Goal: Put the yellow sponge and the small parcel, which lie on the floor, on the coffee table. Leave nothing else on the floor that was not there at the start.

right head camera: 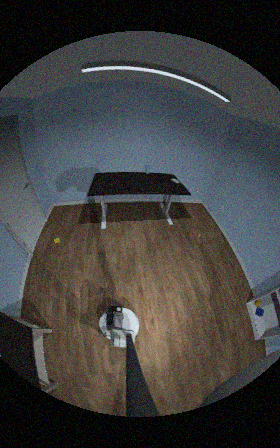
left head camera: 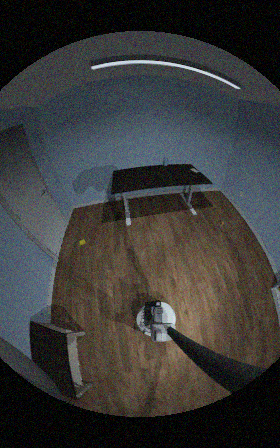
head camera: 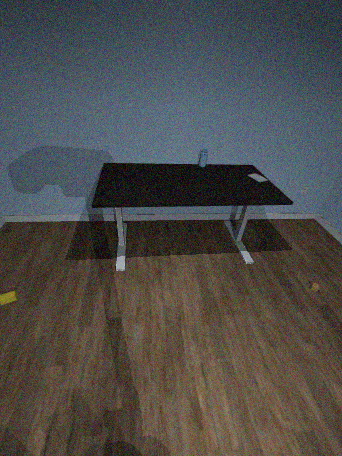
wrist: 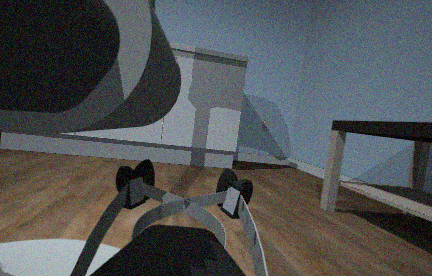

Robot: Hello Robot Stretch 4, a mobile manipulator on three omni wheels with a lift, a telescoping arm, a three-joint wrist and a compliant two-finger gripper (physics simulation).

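Frame: origin at the robot's base, x left, y back, z up, level; centimetres.
Seen in the pictures: gripper, fingertip midpoint: (right head camera: pixel 109 337) (left head camera: pixel 148 333) (wrist: pixel 186 179).
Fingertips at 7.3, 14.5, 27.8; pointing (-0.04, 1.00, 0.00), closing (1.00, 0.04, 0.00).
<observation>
A point is followed by its place in that frame, as x, y, z.
The yellow sponge (head camera: pixel 7 298) @[118.5, -102.7, 1.6] (left head camera: pixel 82 242) @[117.8, -102.6, 0.6] (right head camera: pixel 57 240) @[117.0, -103.4, 0.8] lies on the floor, at the left edge of the head view. The small parcel (head camera: pixel 315 287) @[-129.1, -139.3, 2.1] (left head camera: pixel 222 223) @[-130.0, -139.1, 1.5] (right head camera: pixel 199 235) @[-131.1, -139.2, 2.1] is a small tan box on the floor, to the right of the desk. The low coffee table (left head camera: pixel 49 352) @[102.0, 62.9, 42.2] (right head camera: pixel 15 345) (wrist: pixel 382 129) @[76.8, 88.5, 39.1] has a dark top and pale legs; it stands to the left in both side head views and at the right in the wrist view. My gripper (wrist: pixel 186 179) @[7.3, 14.5, 27.8] is open and empty above the floor, away from both objects.
A black desk (head camera: pixel 190 185) @[-12.2, -179.4, 69.3] (left head camera: pixel 155 179) @[-2.8, -166.2, 69.3] (right head camera: pixel 135 184) @[-6.0, -171.7, 69.3] with pale metal legs stands by the wall, bearing a can (head camera: pixel 203 158) @[-24.1, -220.6, 78.4] and a white card (head camera: pixel 258 177) @[-75.7, -205.9, 70.2]. A white cabinet (wrist: pixel 225 130) @[25.3, 197.4, 28.6] shows in the wrist view. A shelf unit (right head camera: pixel 253 322) @[-207.0, 43.9, 2.9] holding yellow and blue things stands at the right.
</observation>
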